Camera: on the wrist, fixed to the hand. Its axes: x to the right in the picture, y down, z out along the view.
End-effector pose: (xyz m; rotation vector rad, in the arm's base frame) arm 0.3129 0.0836 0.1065 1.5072 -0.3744 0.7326
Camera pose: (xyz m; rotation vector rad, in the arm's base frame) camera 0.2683 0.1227 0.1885 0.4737 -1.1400 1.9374
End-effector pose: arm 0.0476 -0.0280 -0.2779 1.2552 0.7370 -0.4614
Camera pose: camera 0.1161 0.0383 -0.2439 1.2276 0.1592 1.1154
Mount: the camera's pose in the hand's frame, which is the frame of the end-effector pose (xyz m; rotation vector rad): 0.0279 0.0875 -0.0425 -0.3730 0.4918 1.4173
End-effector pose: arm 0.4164 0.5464 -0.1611 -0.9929 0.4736 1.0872
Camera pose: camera 0.3557 0.5346 -0.2412 -1.2412 1.5493 2.2382
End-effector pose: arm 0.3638 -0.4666 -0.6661 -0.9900 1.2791 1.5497
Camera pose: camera 0.2741 -0.5129 -0.6733 0.4518 -1.6576 -1.9502
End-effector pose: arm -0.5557 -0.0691 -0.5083 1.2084 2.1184 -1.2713
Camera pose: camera -0.4946 -0.0006 -0.5509 2.2452 1.0037 0.0598
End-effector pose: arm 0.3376 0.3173 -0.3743 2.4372 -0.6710 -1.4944
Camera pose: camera 0.3620 0.2247 -0.3416 1.2603 -1.3593 -0.3538
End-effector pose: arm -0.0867 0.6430 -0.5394 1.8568 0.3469 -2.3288
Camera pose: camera -0.0309 0.5710 -0.5834 1.5511 -0.3818 -0.8080
